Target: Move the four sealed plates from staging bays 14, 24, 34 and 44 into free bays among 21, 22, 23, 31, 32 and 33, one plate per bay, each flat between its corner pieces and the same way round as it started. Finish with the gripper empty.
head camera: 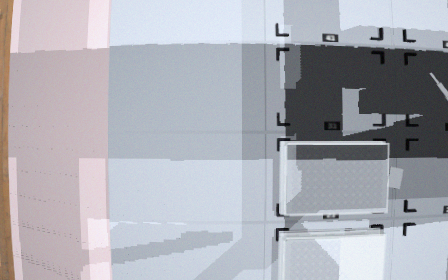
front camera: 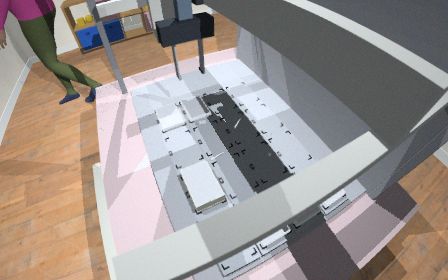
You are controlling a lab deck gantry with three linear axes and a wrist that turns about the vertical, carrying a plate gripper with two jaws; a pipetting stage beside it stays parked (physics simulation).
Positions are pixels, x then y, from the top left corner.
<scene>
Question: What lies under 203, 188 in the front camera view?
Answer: A tall pale box.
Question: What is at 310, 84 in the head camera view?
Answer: A bay 31.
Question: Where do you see a bay 33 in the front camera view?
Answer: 268, 168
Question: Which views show my gripper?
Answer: The front camera view only.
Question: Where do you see a bay 21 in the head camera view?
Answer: At 272, 155
</scene>
